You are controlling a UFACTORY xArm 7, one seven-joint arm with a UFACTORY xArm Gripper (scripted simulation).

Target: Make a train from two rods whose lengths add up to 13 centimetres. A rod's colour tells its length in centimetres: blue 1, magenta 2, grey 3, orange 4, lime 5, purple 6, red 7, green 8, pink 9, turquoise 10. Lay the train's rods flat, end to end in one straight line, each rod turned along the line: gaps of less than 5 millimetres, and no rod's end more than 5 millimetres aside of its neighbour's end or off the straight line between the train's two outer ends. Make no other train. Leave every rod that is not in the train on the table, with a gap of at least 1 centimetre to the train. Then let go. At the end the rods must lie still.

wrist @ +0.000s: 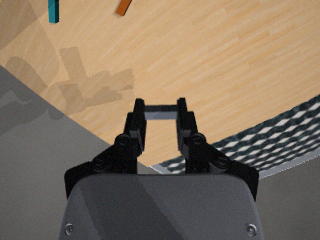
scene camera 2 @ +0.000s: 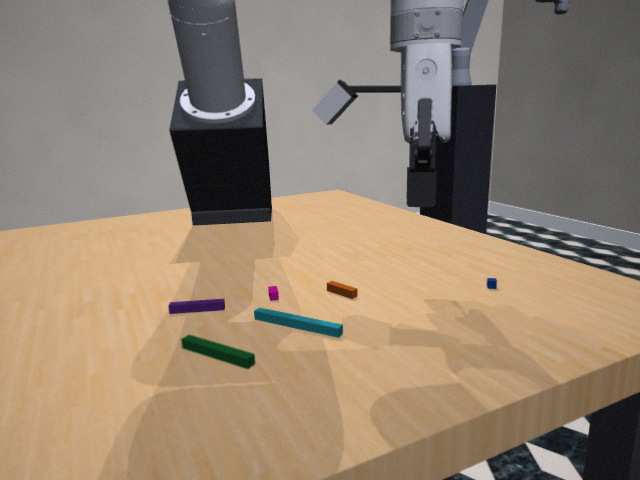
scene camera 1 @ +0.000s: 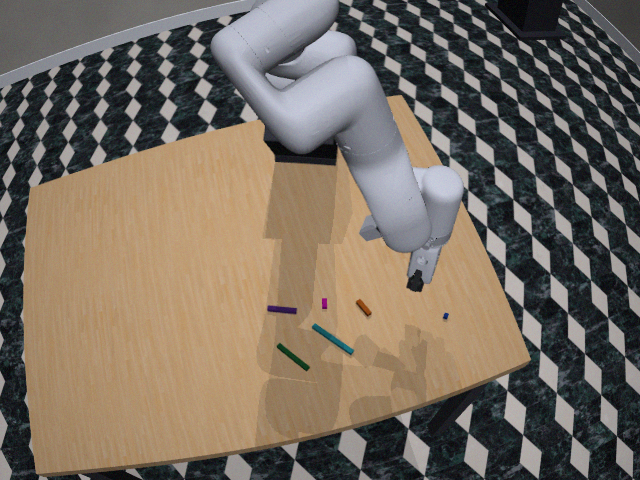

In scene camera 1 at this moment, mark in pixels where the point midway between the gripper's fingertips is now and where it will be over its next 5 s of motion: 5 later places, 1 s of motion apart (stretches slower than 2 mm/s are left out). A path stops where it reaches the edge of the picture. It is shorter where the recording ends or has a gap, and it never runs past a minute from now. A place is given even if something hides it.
The gripper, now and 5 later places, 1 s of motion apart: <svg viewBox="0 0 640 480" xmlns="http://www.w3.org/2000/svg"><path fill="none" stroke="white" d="M416 281L402 287L399 298L399 299L403 282L389 274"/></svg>
